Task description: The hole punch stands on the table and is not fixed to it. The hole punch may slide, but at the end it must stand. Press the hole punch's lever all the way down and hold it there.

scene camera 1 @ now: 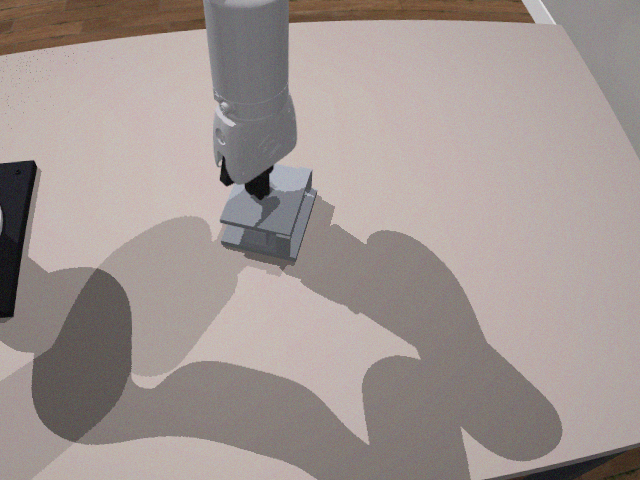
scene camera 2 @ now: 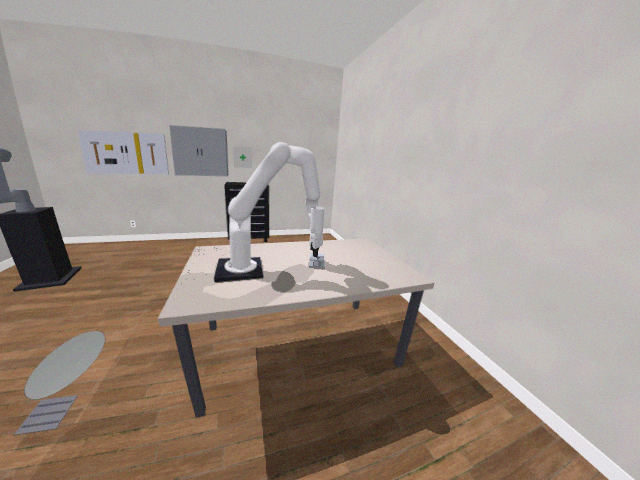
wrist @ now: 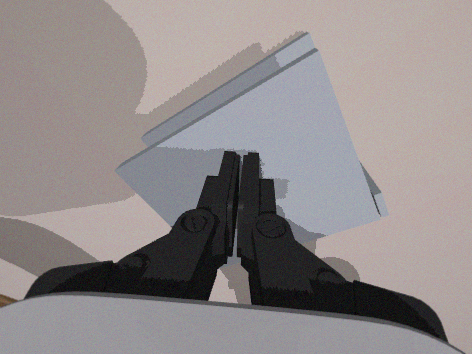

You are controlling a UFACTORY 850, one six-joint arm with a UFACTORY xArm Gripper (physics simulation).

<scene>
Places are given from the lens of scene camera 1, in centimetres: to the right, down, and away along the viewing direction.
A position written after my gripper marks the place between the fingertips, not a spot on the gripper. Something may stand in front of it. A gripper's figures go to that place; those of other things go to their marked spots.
my gripper [scene camera 1: 257, 191]: -8, -6, 82
grey-blue hole punch [scene camera 1: 280, 246]: -5, 1, 80
</scene>
